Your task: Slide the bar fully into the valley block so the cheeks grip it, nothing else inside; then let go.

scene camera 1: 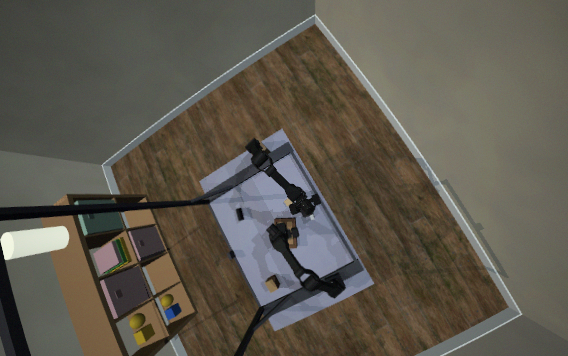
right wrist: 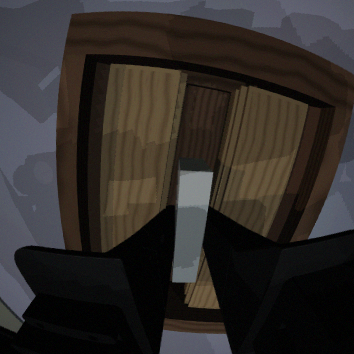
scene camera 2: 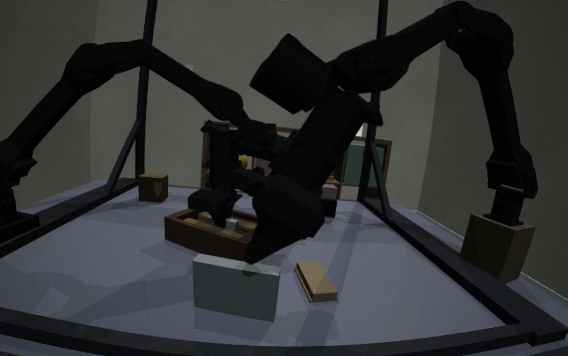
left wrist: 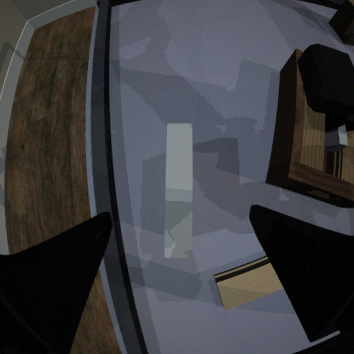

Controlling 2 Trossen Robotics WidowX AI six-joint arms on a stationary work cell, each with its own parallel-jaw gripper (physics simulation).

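Frame: origin at the left arm's base, x right, y down, z ahead, level; metres.
Seen in the pictures: left gripper, fingertip midpoint: (scene camera 2: 253,245) (left wrist: 181,215); right gripper, fingertip midpoint: (right wrist: 185,210) (scene camera 2: 222,229) (left wrist: 327,128); left arm's base, origin of the base link: (scene camera 2: 503,220); right arm's base, origin of the base link: (scene camera 1: 335,284).
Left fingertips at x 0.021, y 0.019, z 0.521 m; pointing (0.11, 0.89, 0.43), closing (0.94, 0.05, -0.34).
Observation:
Pixels of each thing's middle, then the offset from my left fingertips to it. "*": a spot on its surface instead.
- brown valley block, body centre: (right wrist: 186,213) (left wrist: 326,127) (scene camera 2: 221,230) (scene camera 1: 285,232) dx +0.230, dy +0.078, dz +0.018 m
- narrow grey bar, body centre: (right wrist: 187,223) (left wrist: 333,124) (scene camera 2: 222,224) dx +0.228, dy +0.063, dz +0.017 m
- pale grey slab, body centre: (left wrist: 179,190) (scene camera 2: 235,288) dx +0.006, dy +0.066, dz +0.019 m
- light wood piece, body centre: (left wrist: 256,279) (scene camera 2: 315,279) (scene camera 1: 291,199) dx +0.051, dy +0.096, dz -0.121 m
- small wooden cube, body centre: (scene camera 2: 153,187) (scene camera 1: 272,283) dx +0.527, dy +0.066, dz +0.210 m
- dark object, body centre: (scene camera 2: 321,207) (scene camera 1: 239,214) dx +0.394, dy +0.078, dz -0.294 m
- dark frame rail, surface spot: (scene camera 2: 160,340) (left wrist: 101,143) * dx -0.063, dy +0.084, dz +0.111 m
The brown valley block (scene camera 1: 285,220) (scene camera 2: 200,241) (right wrist: 125,35) stands on the table with two light wood cheeks (right wrist: 140,115) (right wrist: 267,130) inside, a dark channel between them. My right gripper (scene camera 1: 291,233) (scene camera 2: 220,222) (right wrist: 185,210) is over the block, shut on a narrow grey bar (scene camera 2: 231,224) (left wrist: 337,138) (right wrist: 191,245) in line with the channel. How deep the bar sits is hidden. My left gripper (scene camera 1: 306,207) (scene camera 2: 250,257) (left wrist: 181,215) is open above a pale grey slab (scene camera 2: 235,290) (left wrist: 179,160), which stands on edge outside the block.
A light wood piece (scene camera 1: 288,202) (scene camera 2: 317,282) (left wrist: 247,286) lies beside the slab. A small wooden cube (scene camera 1: 272,284) (scene camera 2: 153,187) and a dark object (scene camera 1: 240,214) (scene camera 2: 328,207) stand farther off. A dark frame rail (scene camera 2: 160,340) (left wrist: 107,150) runs along the table edge.

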